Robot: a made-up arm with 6 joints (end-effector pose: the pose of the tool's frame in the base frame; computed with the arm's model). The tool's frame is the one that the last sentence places.
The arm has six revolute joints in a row. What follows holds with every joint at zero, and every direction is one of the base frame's. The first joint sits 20.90 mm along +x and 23.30 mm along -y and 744.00 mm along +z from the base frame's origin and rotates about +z. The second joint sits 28.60 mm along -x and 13.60 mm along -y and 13.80 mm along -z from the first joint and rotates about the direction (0, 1, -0.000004). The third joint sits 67.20 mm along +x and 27.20 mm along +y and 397.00 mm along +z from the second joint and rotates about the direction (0, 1, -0.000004). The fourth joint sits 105.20 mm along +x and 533.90 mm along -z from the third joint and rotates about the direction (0, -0.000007, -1). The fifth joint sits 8.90 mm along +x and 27.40 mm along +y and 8.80 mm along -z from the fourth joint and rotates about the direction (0, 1, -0.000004). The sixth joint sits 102.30 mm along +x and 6.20 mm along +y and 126.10 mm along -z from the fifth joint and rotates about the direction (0, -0.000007, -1). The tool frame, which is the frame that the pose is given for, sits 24.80 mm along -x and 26.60 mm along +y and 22.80 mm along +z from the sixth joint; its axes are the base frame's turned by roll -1.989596, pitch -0.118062 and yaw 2.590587 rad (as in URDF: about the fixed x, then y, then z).
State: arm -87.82 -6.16 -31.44 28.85 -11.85 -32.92
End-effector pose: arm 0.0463 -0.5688 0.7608 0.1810 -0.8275 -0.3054 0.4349
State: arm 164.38 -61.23 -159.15 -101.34 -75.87 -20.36
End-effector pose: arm 0.6533 -0.3324 1.3409 0.3995 0.7960 -0.0780 0.4480
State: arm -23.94 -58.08 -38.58 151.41 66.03 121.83
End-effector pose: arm 0.3453 -0.1761 1.2291 0.8113 0.2724 -0.1033 -0.5069
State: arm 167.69 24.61 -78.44 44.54 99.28 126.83
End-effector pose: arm -0.7493 0.0207 0.7118 0.1290 0.1382 0.4821 -0.8555
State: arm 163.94 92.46 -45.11 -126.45 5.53 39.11
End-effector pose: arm 0.1250 -0.1065 0.2091 0.3167 -0.8022 -0.4893 -0.1293
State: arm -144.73 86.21 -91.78 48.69 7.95 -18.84
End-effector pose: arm -0.4862 -0.3806 0.0558 0.4863 -0.8401 0.1339 -0.1995
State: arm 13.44 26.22 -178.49 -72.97 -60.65 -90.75
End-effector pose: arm 0.3089 0.1960 1.5869 0.5633 0.1776 -0.7151 -0.3739
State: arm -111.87 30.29 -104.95 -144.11 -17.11 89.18
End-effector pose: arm -0.2189 -0.7845 0.8210 0.1376 -0.6103 -0.3380 0.7031
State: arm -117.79 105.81 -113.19 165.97 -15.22 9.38
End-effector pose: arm -0.2441 -0.3624 -0.0571 0.1380 -0.2727 0.8248 -0.4758
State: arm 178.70 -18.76 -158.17 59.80 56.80 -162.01
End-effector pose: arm 0.1746 -0.0520 1.8298 0.4592 0.2691 0.0051 0.8466
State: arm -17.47 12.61 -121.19 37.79 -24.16 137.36
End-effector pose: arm 0.5618 -0.2678 1.5385 0.1546 -0.2715 -0.2796 -0.9079
